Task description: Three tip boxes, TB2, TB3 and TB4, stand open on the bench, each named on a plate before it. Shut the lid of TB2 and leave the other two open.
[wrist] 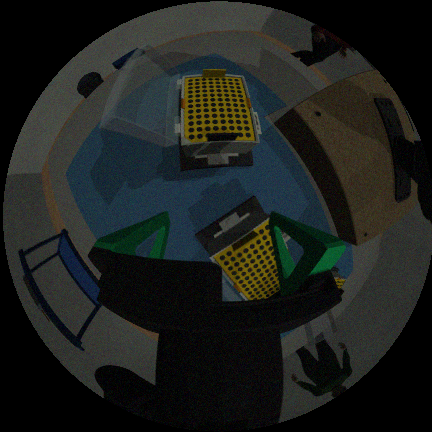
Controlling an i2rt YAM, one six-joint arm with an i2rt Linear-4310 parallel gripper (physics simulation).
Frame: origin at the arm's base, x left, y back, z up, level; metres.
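Seen in the pictures: gripper, fingertip midpoint: (218,216).
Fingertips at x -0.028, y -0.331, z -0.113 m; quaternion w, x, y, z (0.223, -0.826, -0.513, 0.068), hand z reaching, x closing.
Note:
A point is followed by its place in that frame.
A tip box (215,107) @[x -0.140, y -0.273, z -0.136 m] with a yellow perforated rack stands at the upper middle. Its clear lid (132,129) @[x -0.120, y -0.356, z -0.073 m] is open, swung out to the left. A second tip box (250,265) @[x 0.051, y -0.325, z -0.136 m] stands tilted in the view at the lower middle, partly behind the right finger; its lid cannot be made out. A small yellow part of a third box (340,283) @[x 0.272, y -0.146, z -0.136 m] shows at the lower right, its lid hidden. The names on the plates cannot be read. My gripper (218,216) @[x -0.028, y -0.331, z -0.113 m] is open and empty, its green fingers well apart, nearer the second box than the first.
A brown board (345,145) @[x -0.033, y -0.117, z -0.100 m] with a dark bar (394,150) is on the right. The blue mat (150,192) @[x -0.092, y -0.401, z -0.193 m] lies under the boxes. A blue-framed cart (61,256) stands at the lower left, beyond the bench. A figure (322,367) is at the lower right.

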